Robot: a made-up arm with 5 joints. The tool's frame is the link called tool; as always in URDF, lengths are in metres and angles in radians.
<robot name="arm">
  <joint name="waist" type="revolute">
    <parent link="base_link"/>
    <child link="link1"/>
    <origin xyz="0 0 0.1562" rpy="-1.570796 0 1.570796"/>
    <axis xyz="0 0 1"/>
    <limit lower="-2.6" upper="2.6" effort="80" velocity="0.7"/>
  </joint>
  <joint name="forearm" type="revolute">
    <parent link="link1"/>
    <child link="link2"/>
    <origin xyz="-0.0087 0.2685 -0.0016" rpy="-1.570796 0 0"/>
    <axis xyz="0 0 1"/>
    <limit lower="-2.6" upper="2.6" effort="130" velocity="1.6"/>
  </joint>
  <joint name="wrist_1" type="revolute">
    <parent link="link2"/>
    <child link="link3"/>
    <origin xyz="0.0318 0.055 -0.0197" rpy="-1.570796 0 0"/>
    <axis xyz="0 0 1"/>
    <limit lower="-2.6" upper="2.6" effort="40" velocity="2.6"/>
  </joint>
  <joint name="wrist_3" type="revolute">
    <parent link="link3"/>
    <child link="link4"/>
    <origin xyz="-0.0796 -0.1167 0.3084" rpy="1.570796 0 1.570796"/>
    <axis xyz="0 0 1"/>
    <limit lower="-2.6" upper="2.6" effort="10" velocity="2.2"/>
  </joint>
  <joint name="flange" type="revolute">
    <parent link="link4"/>
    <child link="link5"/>
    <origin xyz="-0.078 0.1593 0.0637" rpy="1.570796 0 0"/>
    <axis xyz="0 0 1"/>
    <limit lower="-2.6" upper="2.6" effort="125" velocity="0.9"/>
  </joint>
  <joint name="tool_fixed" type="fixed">
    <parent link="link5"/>
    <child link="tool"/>
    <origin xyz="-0.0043 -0.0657 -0.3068" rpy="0 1.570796 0"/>
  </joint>
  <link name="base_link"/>
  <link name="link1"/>
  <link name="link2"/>
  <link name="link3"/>
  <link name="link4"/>
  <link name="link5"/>
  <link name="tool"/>
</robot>
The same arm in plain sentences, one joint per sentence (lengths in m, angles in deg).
The arm has five revolute joints in a row. What follows holds with every joint at zero, and every direction is one of the base frame's.
Joint 1 sits 0.1562 m along +z from the base frame's origin and rotates about -x, from -148.97 to 148.97 deg.
Joint 2 sits 0.0016 m along +x and 0.0087 m along -y and 0.2685 m along -z from joint 1 and rotates about -z, from -148.97 to 148.97 deg.
Joint 3 sits 0.0550 m along +x and 0.0318 m along +y and 0.0197 m along +z from joint 2 and rotates about +x, from -148.97 to 148.97 deg.
Joint 4 sits 0.3084 m along +x and 0.0796 m along -y and 0.1167 m along -z from joint 3 and rotates about +y, from -148.97 to 148.97 deg.
Joint 5 sits 0.1593 m along +x and 0.0637 m along +y and 0.0780 m along -z from joint 4 and rotates about -x, from -148.97 to 148.97 deg.
The tool frame, which is the frame that the pose is given for, sits 0.3068 m along +x and 0.0657 m along -y and 0.0043 m along -z from joint 5; its axes are the base frame's turned by roll 0.00, pitch 0.00 and yaw 0.00 deg (as in URDF: about the fixed x, then y, then z).

